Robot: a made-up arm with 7 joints.
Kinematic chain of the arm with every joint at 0, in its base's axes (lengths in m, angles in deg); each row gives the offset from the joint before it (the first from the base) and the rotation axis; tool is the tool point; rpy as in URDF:
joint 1: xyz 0 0 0.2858 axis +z
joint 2: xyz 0 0 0 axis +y
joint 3: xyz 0 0 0.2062 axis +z
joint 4: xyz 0.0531 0 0 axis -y
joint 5: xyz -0.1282 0 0.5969 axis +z
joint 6: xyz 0 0 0 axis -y
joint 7: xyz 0.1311 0 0 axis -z
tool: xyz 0 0 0 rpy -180 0 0
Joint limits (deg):
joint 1: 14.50..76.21
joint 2: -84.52..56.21
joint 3: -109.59..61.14
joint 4: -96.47..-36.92
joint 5: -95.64..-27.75
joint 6: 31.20..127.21
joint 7: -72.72..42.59
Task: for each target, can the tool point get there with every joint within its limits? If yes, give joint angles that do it. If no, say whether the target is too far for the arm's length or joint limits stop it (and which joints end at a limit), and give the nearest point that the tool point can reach.
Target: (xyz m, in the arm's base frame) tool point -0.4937 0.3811 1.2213
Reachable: no: too far | nearest point -0.4144 0.3091 1.0776 | short by 0.179 m
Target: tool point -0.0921 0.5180 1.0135
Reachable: yes | joints 62.20 -18.42 26.85 -71.54 -81.29 92.85 -56.70
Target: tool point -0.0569 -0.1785 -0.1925
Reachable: no: joint limits stop it (at a limit: joint 1, joint 2, joint 3, joint 4, joint 6) | nearest point -0.0612 -0.6849 -0.0253 | short by 0.533 m
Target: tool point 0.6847 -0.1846 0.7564
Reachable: yes | joints 32.10 -2.02 -40.23 -77.75 -70.04 52.27 30.35
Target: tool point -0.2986 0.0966 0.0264
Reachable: no: joint limits stop it (at a limit: joint 1, joint 2, joint 4, joint 5, joint 6) | nearest point -0.4763 0.4964 0.0229 | short by 0.437 m
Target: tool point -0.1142 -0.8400 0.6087
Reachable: yes | joints 30.74 -51.41 -95.19 -66.20 -78.22 82.71 17.02
